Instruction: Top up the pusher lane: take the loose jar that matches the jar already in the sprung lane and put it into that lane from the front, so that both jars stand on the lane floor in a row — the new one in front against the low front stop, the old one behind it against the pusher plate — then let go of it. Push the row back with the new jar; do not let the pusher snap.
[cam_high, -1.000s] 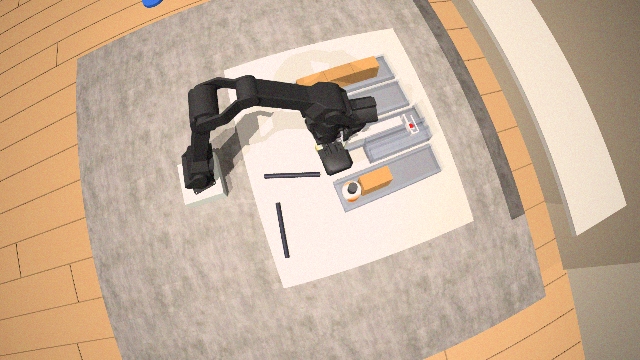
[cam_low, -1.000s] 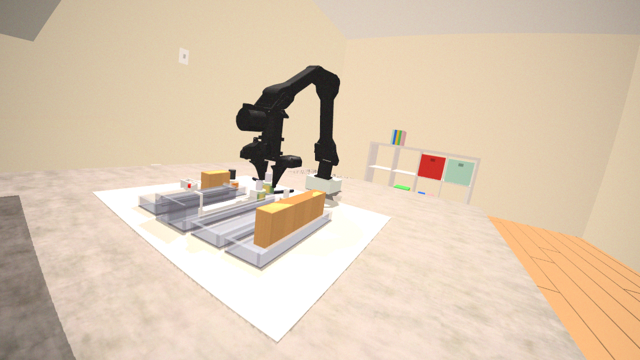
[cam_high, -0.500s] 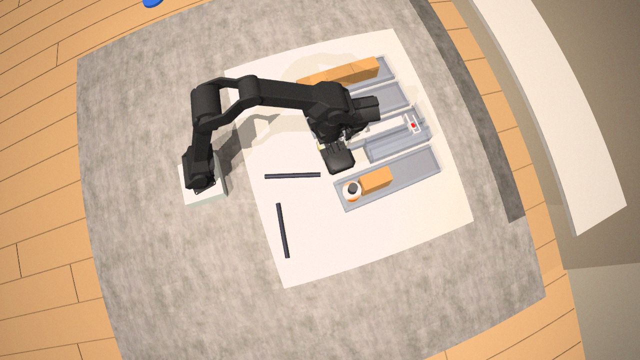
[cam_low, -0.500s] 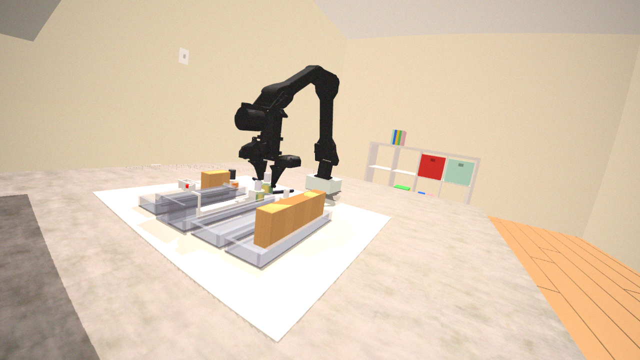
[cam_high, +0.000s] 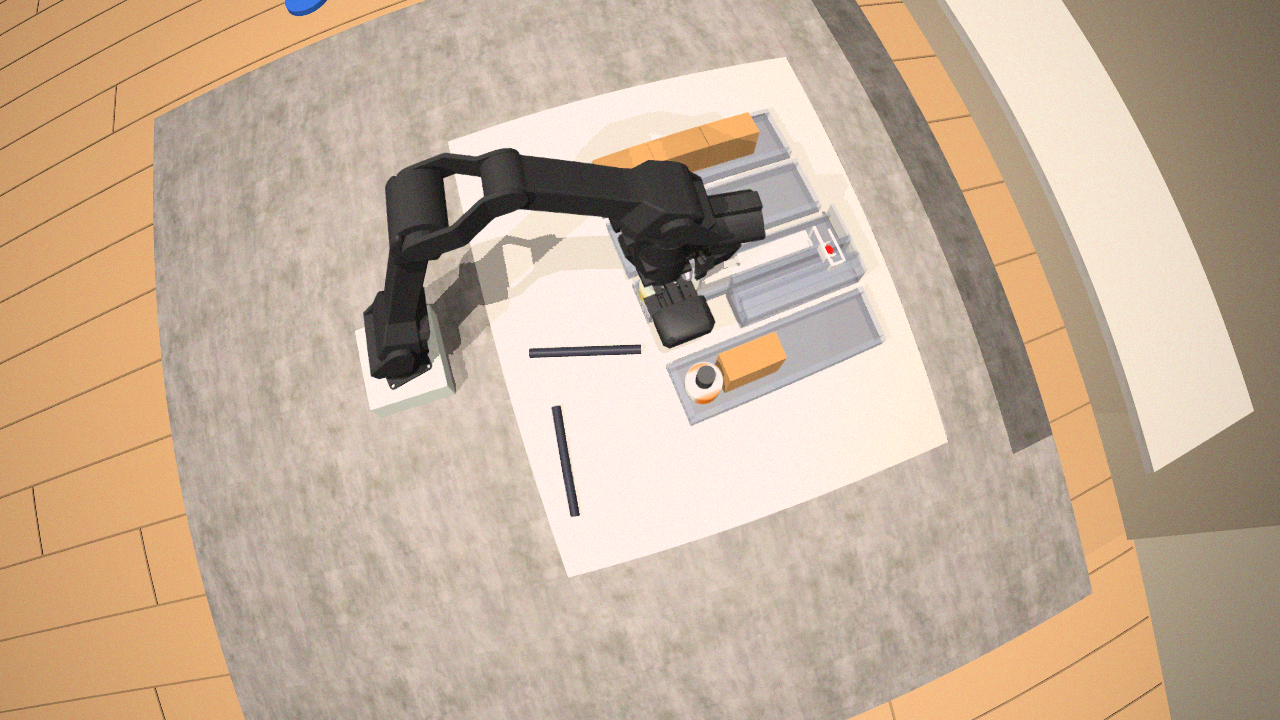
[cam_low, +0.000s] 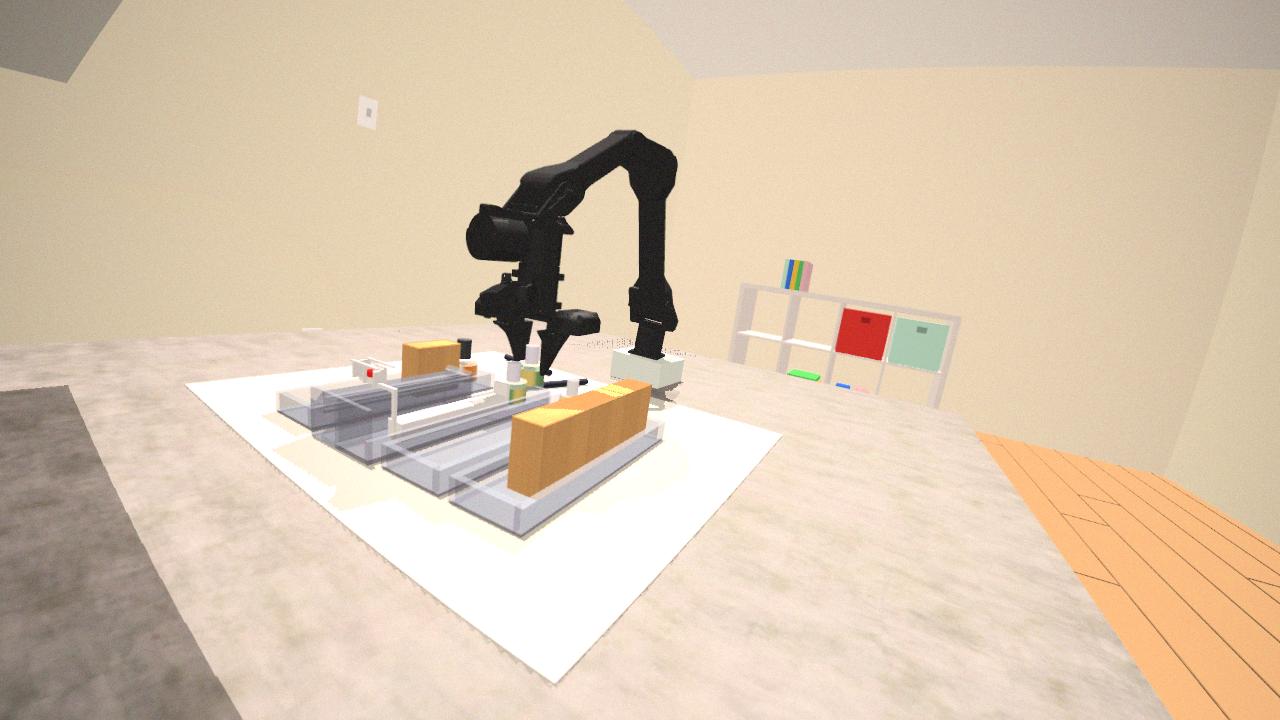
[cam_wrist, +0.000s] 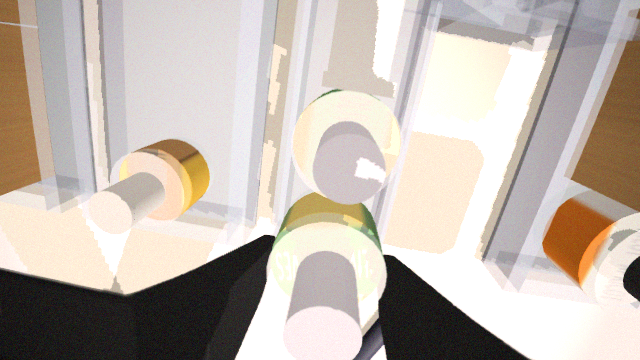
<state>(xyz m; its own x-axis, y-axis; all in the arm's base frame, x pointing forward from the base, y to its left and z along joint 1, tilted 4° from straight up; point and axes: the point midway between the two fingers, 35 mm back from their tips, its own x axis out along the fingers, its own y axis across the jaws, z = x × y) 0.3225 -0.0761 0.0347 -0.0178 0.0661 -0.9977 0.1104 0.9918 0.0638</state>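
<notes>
Now: gripper tip 15 cm short of the sprung lane, 4 cm to the left of it and 3 cm above it. The rest, counted from my gripper tip: red mark: 22 cm ahead, 6 cm to the right, 2 cm above.
</notes>
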